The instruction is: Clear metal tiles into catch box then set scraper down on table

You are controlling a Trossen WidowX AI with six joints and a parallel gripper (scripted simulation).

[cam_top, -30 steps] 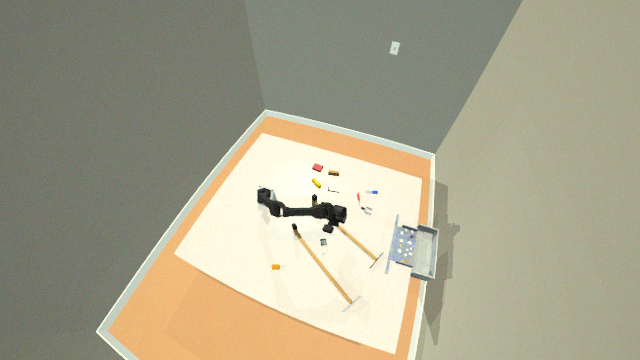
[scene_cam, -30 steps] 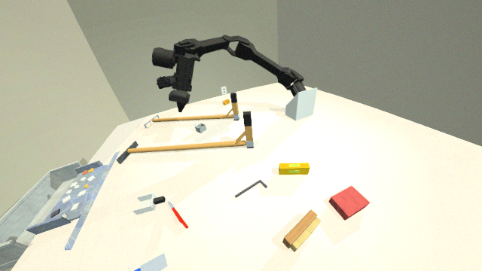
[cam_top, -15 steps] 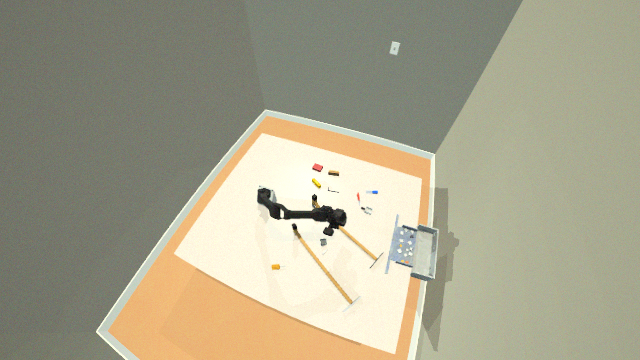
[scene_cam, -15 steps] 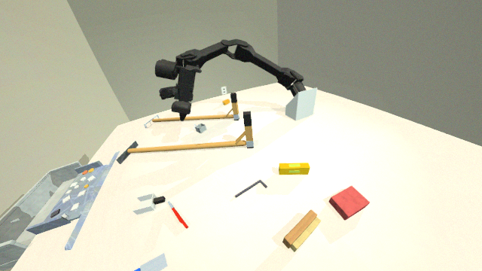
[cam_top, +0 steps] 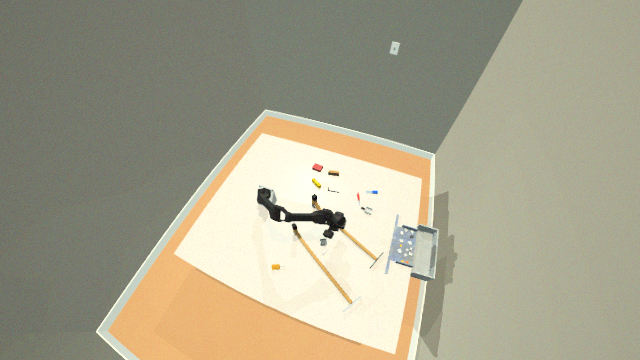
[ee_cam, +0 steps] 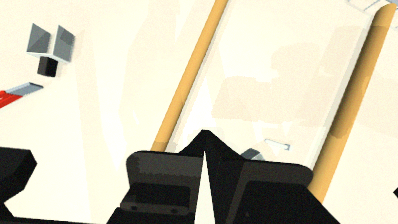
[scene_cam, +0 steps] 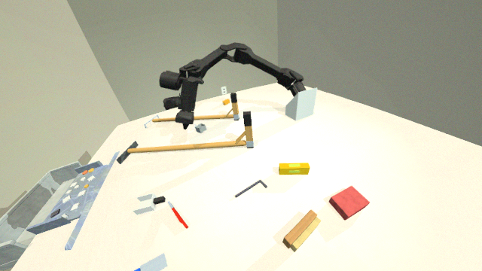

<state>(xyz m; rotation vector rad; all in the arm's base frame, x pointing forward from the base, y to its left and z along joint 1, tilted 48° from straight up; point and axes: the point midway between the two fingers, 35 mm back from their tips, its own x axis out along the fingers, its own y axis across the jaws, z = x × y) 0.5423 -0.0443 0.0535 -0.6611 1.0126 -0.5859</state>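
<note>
The long scraper lies 30 mm ahead of my gripper tip, 40 mm to the left of it and 10 mm below it. From my gripper tip the other things lie so: hex key: 160 mm behind, 330 mm to the left, 70 mm below; red-handled tool: 70 mm ahead, 320 mm to the left, 60 mm below; small grey box: 70 mm behind, 80 mm to the right, 70 mm below.
</note>
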